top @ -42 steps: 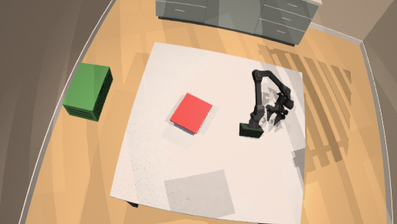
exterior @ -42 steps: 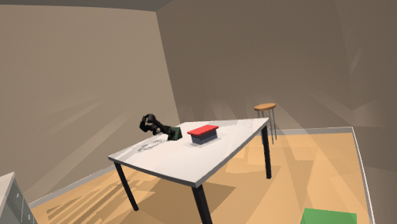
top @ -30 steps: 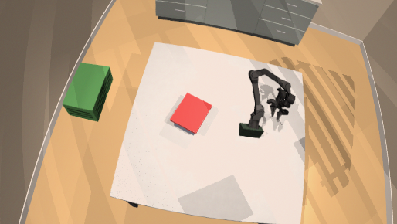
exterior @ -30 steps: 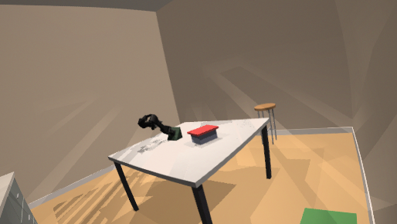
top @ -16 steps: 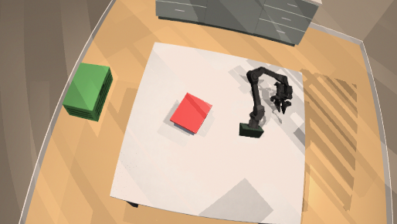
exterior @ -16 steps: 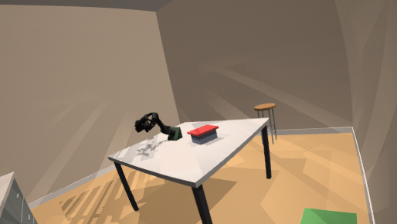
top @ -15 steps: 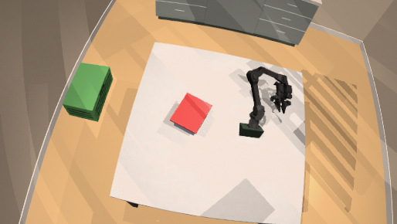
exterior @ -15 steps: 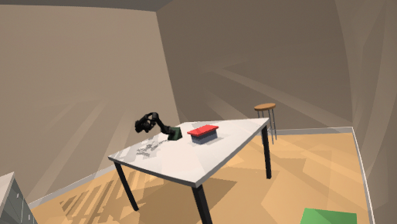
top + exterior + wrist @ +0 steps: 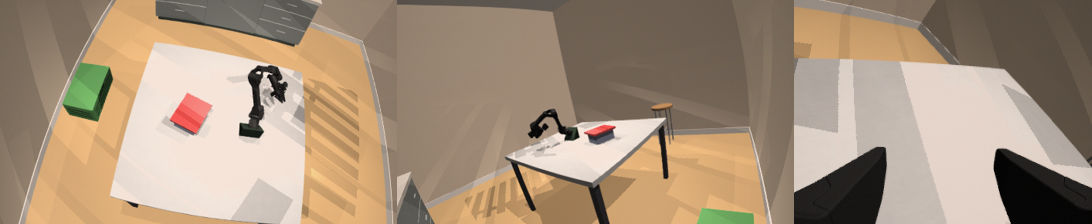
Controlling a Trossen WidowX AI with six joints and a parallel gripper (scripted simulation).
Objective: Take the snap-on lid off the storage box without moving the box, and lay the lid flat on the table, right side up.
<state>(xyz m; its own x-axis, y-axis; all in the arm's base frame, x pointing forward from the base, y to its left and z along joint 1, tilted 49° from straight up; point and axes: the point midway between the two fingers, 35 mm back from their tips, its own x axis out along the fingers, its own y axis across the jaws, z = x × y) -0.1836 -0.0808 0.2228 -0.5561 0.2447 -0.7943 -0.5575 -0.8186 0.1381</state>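
The red lid lies 630 mm ahead of my gripper tip, 190 mm to the left of it and 50 mm below it. Round my gripper tip: grey storage box: 630 mm ahead, 190 mm to the left, 100 mm below.
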